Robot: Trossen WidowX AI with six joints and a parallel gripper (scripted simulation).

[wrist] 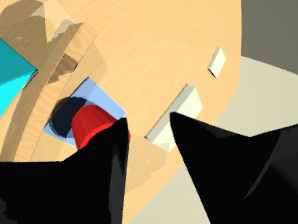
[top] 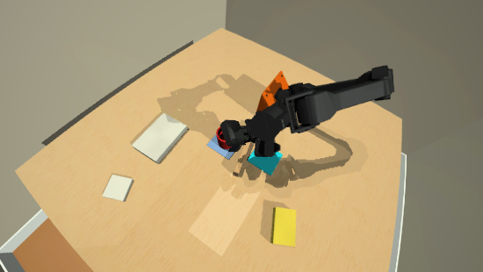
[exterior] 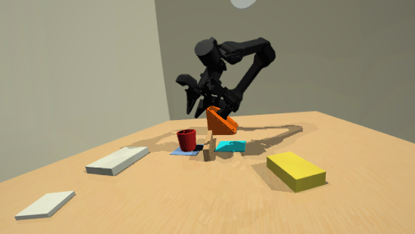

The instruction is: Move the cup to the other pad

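My gripper tip is 60 mm past the red cup, 60 mm to the left of it and 100 mm above it. From my gripper tip the other things lie so: light blue pad 60 mm behind, 60 mm to the right, 150 mm below; then cyan pad 90 mm behind, 110 mm to the left, 150 mm below; then thin wooden wall 70 mm behind, 30 mm to the left, 130 mm below.
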